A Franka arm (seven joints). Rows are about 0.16 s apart.
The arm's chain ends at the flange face. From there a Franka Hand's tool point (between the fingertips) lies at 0.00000 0.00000 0.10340 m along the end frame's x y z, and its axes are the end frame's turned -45 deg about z.
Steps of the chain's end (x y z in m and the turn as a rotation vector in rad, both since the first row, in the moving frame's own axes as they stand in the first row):
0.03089, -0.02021, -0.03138, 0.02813, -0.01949, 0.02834
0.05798, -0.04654, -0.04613, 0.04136, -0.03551, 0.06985
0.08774, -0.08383, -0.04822, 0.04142, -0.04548, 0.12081
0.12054, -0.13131, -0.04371, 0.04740, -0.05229, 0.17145
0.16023, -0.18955, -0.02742, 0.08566, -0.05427, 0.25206
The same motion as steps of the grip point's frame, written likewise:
0.03681, 0.00408, -0.03144, 0.03367, 0.00611, 0.02834
0.07453, 0.00249, -0.04628, 0.05436, 0.00414, 0.06985
0.12141, -0.00359, -0.04842, 0.06145, -0.00287, 0.12081
0.17835, -0.01489, -0.04397, 0.07049, -0.00346, 0.17145
0.25088, -0.03055, -0.02795, 0.09895, 0.02220, 0.25206

